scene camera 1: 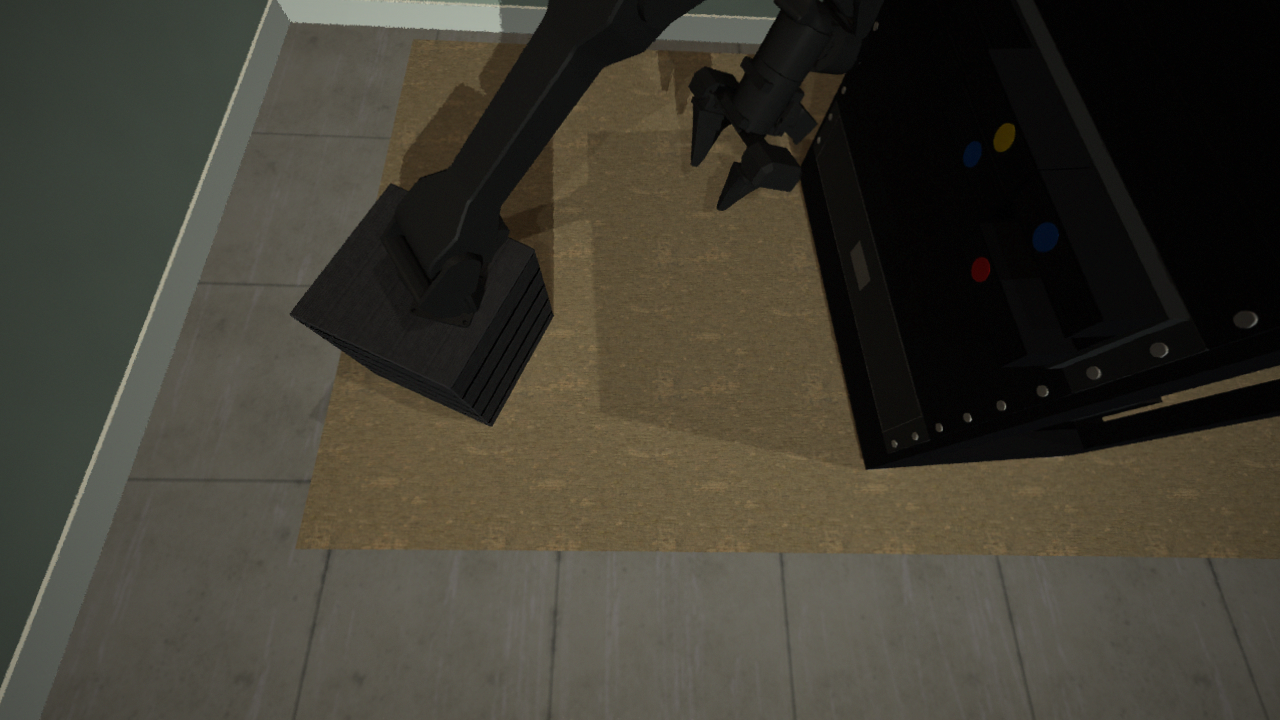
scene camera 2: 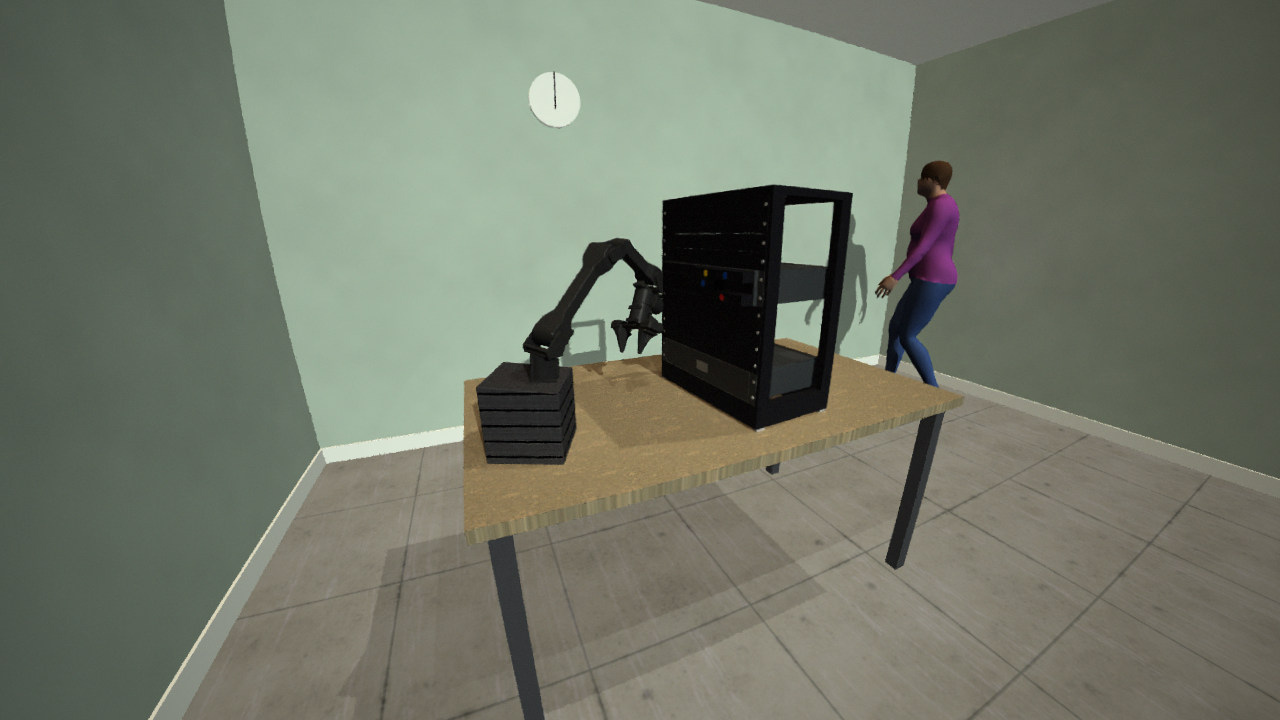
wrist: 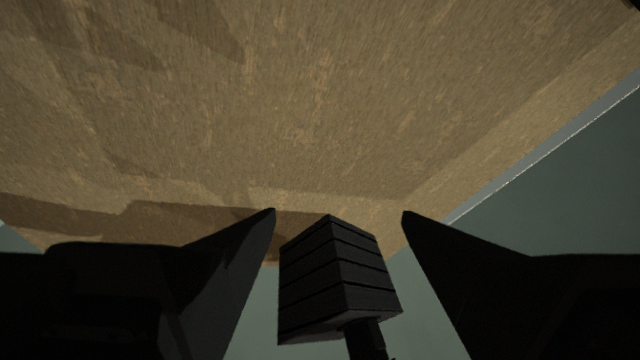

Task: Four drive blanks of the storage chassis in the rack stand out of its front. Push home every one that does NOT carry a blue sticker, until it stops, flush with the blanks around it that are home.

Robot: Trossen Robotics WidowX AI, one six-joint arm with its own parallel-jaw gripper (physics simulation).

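Pixels of known places: gripper, fingertip midpoint: (scene camera 1: 706, 187) (scene camera 2: 630, 353) (wrist: 338, 215); arm's base, link origin: (scene camera 1: 448, 295) (scene camera 2: 543, 377) (wrist: 358, 322).
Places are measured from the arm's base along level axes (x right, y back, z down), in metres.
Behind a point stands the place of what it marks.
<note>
The black rack (scene camera 1: 1235, 179) @(x -0.035, y -0.520, z -0.291 m) (scene camera 2: 838, 295) @(x -0.026, y -0.814, z -0.168 m) stands on the table with the dark storage chassis (scene camera 2: 742, 285) @(x -0.012, y -0.511, z -0.204 m) in its front. On the chassis show a yellow sticker (scene camera 1: 1004, 137) @(x -0.109, y -0.447, z -0.229 m) (scene camera 2: 705, 272) @(x -0.110, y -0.446, z -0.230 m), a red sticker (scene camera 1: 981, 268) @(x -0.039, y -0.467, z -0.173 m) (scene camera 2: 721, 297) @(x -0.040, y -0.467, z -0.171 m) and two blue stickers, one (scene camera 1: 972, 154) @(x -0.120, y -0.443, z -0.200 m) (scene camera 2: 702, 282) @(x -0.122, y -0.443, z -0.201 m) beside the yellow and one (scene camera 1: 1045, 237) @(x -0.029, y -0.469, z -0.229 m) (scene camera 2: 725, 275) @(x -0.028, y -0.470, z -0.229 m) nearer the chassis's right end. The blanks are too dark to tell how far each stands out. My gripper (scene camera 1: 708, 186) @(x -0.229, y -0.255, z 0.021 m) (scene camera 2: 631, 350) @(x -0.229, y -0.255, z 0.021 m) (wrist: 338, 215) @(x -0.229, y -0.255, z 0.021 m) is open and empty, pointing down in front of the rack, lower than the chassis and apart from it.
The arm's base sits on a slatted dark block (scene camera 1: 420, 331) @(x 0.048, y 0.015, z 0.000 m) (scene camera 2: 526, 425) @(x 0.085, y 0.043, z 0.083 m) (wrist: 320, 280) @(x -0.092, y -0.025, z 0.063 m) at the table's other end. The wooden table (scene camera 1: 572, 501) @(x 0.174, y -0.168, z 0.185 m) (scene camera 2: 626, 474) @(x 0.171, y -0.172, z 0.185 m) (wrist: 320, 100) @(x -0.227, y -0.271, z 0.185 m) carries both. A pale panel (scene camera 1: 860, 265) @(x -0.190, y -0.475, z 0.065 m) (scene camera 2: 701, 365) @(x -0.193, y -0.474, z 0.065 m) marks a lower unit in the rack. A person (scene camera 2: 935, 232) stands behind.
</note>
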